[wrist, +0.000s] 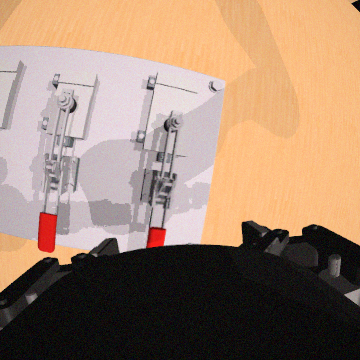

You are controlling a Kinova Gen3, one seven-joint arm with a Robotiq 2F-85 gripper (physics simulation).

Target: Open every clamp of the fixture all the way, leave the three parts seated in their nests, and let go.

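Places are measured from the arm's base along level axes (x right, y ahead, z up), in millimetres.
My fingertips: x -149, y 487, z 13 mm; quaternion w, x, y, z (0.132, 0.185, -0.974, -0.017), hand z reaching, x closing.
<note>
Behind a point stands the place of what it marks.
A pale fixture plate (117,90) @(x -75, y 365, z -105 mm) fills the left and middle of the wrist view. The right clamp (162,187) @(x -144, y 456, z -58 mm) has its arm reaching over the right part (160,110) @(x -128, y 379, z -89 mm), with the tip over it; its red handle (156,237) @(x -153, y 508, z -68 mm) points down the view, its lower end hidden behind the gripper's body. The other clamp (53,172) @(x -43, y 465, z -48 mm) has its arm over the middle part (85,112) @(x -52, y 403, z -79 mm), and its red handle (47,232) @(x -46, y 522, z -50 mm) shows fully. A third part (7,100) @(x 47, y 408, z -85 mm) is cut off at the left edge; its clamp does not show. My gripper (180,244) @(x -149, y 487, z 13 mm) is open and empty, its fingers wide apart on either side of the right handle.
A bolt head (216,86) @(x -187, y 324, z -98 mm) sits at the plate's upper right corner. Small locating blocks stand beside the parts. The wooden table (320,165) @(x -423, y 362, z -120 mm) extends above and right of the plate, with arm shadows across it. The gripper's black body hides the bottom of the view.
</note>
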